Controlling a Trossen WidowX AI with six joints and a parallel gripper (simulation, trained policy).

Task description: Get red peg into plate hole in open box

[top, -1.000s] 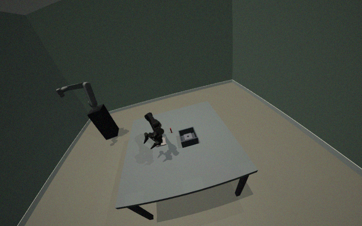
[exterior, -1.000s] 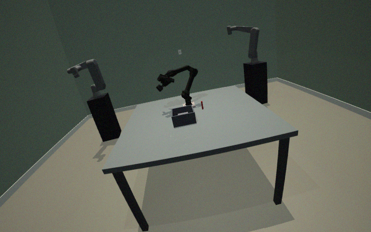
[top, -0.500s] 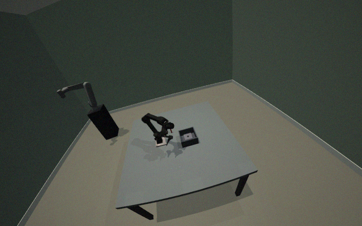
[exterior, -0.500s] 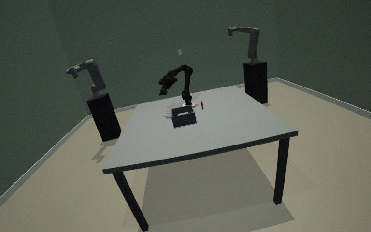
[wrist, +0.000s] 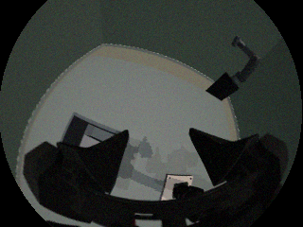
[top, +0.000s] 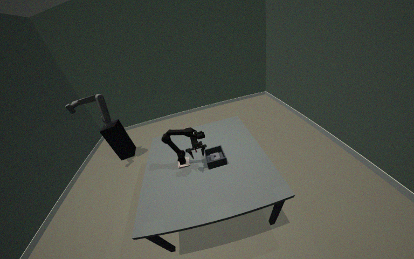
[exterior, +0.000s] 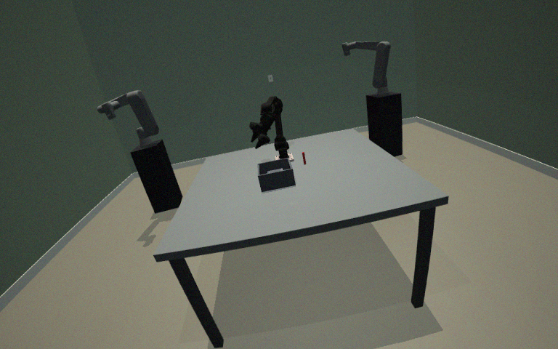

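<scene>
Now: the red peg 1 cm ahead of my gripper tip, 30 cm to the left of it and 16 cm below it. Round my gripper tip: dark box (16 cm ahead, 8 cm to the left, 17 cm below).
</scene>
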